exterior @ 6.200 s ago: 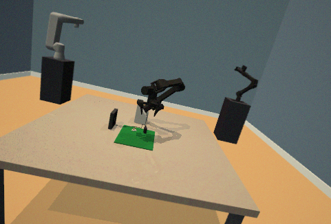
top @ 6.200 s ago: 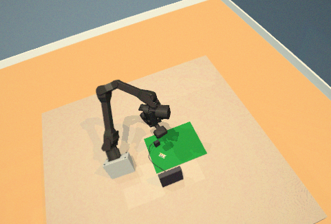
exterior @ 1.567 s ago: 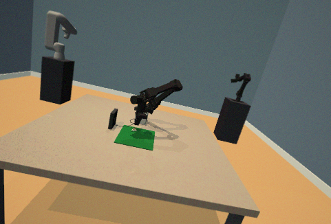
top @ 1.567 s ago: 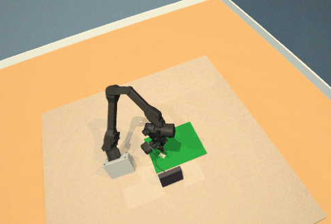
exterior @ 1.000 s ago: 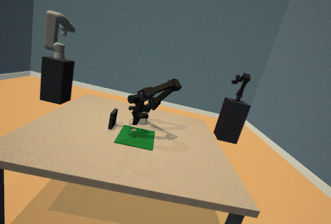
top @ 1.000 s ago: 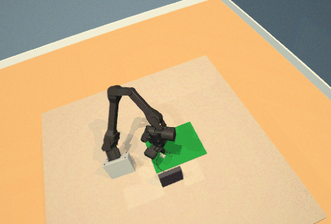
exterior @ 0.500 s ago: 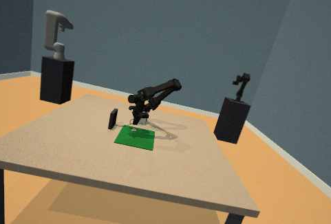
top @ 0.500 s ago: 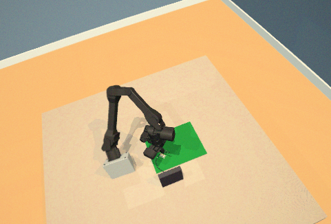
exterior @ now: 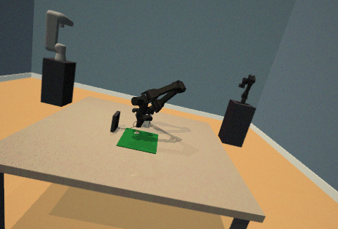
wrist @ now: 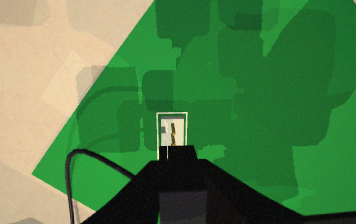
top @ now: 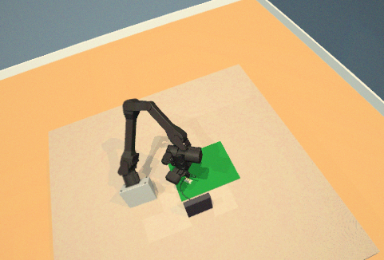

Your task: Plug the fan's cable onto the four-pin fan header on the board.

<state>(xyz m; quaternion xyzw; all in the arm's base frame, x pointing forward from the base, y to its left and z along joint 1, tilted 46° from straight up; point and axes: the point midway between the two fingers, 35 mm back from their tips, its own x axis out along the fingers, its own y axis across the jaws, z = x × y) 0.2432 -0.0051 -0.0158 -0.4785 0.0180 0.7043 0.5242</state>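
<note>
My gripper tip is 6 cm above the four-pin fan header, 1 cm to the left of it and 1 cm short of it. The rest, counted from my gripper tip: fan plug: 1 cm to the right, 1 cm ahead, 1 cm above; then black fan: 17 cm to the right, 1 cm below, 1 cm ahead; then green board: 9 cm ahead, 8 cm below, 3 cm to the left.
</note>
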